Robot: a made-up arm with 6 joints.
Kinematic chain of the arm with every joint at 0, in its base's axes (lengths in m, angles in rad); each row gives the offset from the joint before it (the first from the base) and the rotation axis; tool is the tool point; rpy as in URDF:
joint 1: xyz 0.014 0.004 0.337 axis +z
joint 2: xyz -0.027 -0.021 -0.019 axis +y
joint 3: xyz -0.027 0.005 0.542 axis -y
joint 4: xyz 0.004 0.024 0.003 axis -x
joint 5: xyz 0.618 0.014 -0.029 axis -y
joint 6: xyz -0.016 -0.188 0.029 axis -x
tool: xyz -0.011 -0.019 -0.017 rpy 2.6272 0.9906 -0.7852
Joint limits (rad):
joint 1: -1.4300..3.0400
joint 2: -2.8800..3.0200
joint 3: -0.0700..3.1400
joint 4: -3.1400..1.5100
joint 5: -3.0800..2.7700
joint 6: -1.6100..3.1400
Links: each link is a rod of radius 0.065 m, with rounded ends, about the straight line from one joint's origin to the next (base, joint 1, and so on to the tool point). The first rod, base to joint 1, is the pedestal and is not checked.
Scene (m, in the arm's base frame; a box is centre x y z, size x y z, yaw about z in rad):
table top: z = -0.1
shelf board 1: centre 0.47 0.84 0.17 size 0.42 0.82 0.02 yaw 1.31
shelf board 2: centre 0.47 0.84 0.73 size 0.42 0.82 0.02 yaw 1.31
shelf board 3: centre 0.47 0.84 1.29 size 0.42 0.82 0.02 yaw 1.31
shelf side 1: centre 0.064 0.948 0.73 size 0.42 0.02 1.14 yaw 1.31
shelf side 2: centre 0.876 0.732 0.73 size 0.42 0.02 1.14 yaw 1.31
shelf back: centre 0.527 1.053 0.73 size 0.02 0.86 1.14 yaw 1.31
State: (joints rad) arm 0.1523 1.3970 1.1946 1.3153 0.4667 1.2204
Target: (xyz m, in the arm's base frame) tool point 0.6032 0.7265 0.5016
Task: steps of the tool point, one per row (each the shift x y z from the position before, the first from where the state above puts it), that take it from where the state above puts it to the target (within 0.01 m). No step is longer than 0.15 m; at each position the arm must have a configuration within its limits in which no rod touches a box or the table.
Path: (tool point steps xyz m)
1: -0.0459 0.0655 0.0723
2: -0.0718 0.0539 0.0618
3: -0.0937 0.0388 0.0476
4: -0.1103 0.0216 0.0301
5: -0.0359 0.0837 -0.0464
6: -0.0456 0.0791 -0.0491
7: -0.0562 0.0730 -0.0517
8: -0.0132 0.0605 -0.0205
9: -0.0180 0.0617 -0.0244
10: -0.0227 0.0621 -0.0280

